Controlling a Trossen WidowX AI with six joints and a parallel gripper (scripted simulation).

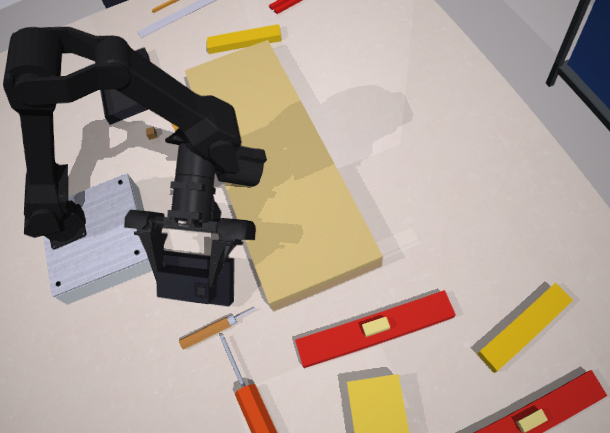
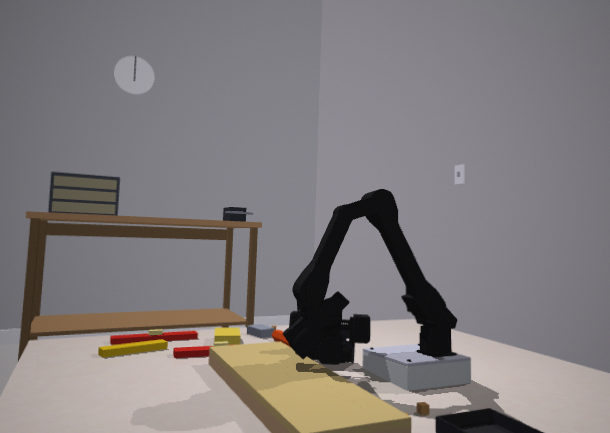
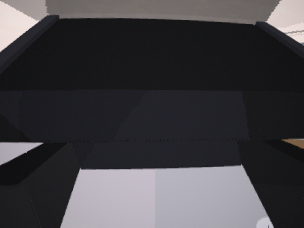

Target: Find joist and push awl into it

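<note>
The stud finder is 10 mm ahead of my gripper tip, 10 mm to the right of it and 10 mm below it. The rest, counted from my gripper tip: black tray 10 mm behind, 510 mm to the left, 50 mm below; then orange screwdriver 20 mm ahead, 150 mm to the right, 50 mm below; then ruler 190 mm ahead, 700 mm to the left, 60 mm below.
</note>
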